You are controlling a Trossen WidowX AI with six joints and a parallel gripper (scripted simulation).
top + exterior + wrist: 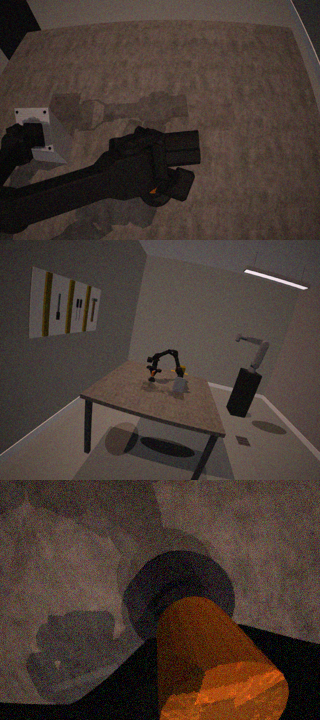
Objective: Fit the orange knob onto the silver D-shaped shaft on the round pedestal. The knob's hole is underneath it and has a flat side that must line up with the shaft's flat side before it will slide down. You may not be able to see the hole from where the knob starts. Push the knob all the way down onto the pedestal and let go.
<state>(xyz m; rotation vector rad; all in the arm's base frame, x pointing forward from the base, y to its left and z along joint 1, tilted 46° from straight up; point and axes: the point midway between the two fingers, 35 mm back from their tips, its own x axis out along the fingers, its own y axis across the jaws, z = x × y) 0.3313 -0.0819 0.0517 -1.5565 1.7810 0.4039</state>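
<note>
The orange knob is 30 mm above my gripper tip. The rest, counted from my gripper tip: D-shaft pedestal (40 mm below).
</note>
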